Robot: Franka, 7 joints.
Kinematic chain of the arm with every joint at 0, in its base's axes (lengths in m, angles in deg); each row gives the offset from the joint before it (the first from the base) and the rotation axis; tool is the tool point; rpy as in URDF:
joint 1: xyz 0 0 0.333 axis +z
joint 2: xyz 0 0 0 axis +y
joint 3: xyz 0 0 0.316 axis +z
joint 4: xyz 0.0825 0 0 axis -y
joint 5: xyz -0.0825 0 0.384 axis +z
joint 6: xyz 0 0 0 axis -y
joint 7: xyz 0.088 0 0 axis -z
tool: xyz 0 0 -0.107 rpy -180 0 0
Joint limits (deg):
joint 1: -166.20..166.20
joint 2: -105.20..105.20
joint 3: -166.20..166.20
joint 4: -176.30..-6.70
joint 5: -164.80..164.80
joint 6: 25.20..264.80
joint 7: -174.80..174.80
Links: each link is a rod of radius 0.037 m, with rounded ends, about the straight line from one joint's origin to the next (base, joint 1, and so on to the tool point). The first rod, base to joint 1, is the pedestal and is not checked.
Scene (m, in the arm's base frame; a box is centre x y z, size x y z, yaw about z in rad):
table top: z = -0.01
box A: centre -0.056 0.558 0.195 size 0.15 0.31 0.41 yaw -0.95
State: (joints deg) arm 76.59 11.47 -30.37 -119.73 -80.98 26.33 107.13
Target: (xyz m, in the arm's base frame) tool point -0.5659 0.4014 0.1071
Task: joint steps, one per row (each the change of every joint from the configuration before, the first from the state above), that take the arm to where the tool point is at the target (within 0.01 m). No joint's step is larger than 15 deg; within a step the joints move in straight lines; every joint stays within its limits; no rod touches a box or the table.
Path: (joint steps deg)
1: 5.59 1.84 1.79 14.13 -1.44 8.73 -0.19
2: 5.59 1.85 1.79 14.13 -1.43 8.73 -0.19
3: 5.58 1.84 1.79 14.13 -1.44 8.73 -0.18
4: 5.59 1.84 1.79 14.12 -1.43 8.73 -0.19
5: 5.59 1.84 1.79 14.13 -1.44 8.73 -0.19
6: 5.59 1.85 1.79 14.13 -1.43 8.73 -0.19
7: 5.58 1.84 1.79 14.13 -1.44 8.73 -0.19
8: 5.59 1.84 1.79 14.13 -1.43 8.73 -0.19
9: 4.21 7.43 6.49 -14.37 -2.62 -3.49 0.31
10: 4.20 7.42 6.48 -14.38 -2.62 -3.48 0.30
11: 4.21 7.42 6.49 -14.37 -2.63 -3.49 0.30
12: 4.21 7.43 6.49 -14.37 -2.62 -3.48 0.30
13: 4.20 7.42 6.48 -14.37 -2.62 -3.49 0.30

